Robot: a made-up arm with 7 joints.
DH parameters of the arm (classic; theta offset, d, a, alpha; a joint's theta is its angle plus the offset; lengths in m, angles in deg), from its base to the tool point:
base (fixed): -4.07 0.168 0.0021 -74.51
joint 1: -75.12 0.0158 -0.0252 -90
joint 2: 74 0.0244 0.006 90
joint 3: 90 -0.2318 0.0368 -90
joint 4: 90 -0.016 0.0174 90
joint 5: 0 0.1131 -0.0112 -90
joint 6: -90 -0.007 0.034 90
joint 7: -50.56 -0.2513 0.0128 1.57
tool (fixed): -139.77 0.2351 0 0
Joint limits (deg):
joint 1: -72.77..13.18
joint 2: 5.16..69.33
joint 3: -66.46..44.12
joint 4: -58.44..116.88
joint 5: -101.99..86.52
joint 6: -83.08..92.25
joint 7: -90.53..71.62
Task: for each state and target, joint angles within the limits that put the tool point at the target. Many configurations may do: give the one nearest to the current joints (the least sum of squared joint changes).
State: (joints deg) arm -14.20 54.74 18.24 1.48 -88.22 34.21 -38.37
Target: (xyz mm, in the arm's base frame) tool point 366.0 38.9 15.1
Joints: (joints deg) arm -56.93 21.25 5.45 48.89 -78.47 12.52 -19.43
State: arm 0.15 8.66 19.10 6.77 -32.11 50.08 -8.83
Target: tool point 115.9 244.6 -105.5
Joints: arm -1.90 39.56 32.50 24.83 -25.27 41.74 -3.59
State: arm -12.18 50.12 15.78 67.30 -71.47 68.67 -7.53
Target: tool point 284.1 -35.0 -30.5
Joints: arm -45.98 8.47 2.68 34.61 -79.89 82.48 -8.52
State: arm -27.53 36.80 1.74 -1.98 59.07 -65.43 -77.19
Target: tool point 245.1 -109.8 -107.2
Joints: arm -41.50 5.16 -33.55 34.16 68.55 -58.59 -61.90
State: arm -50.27 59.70 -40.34 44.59 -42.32 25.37 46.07
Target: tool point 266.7 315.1 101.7
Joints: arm -71.55 69.33 -49.09 90.20 -31.67 15.01 56.28
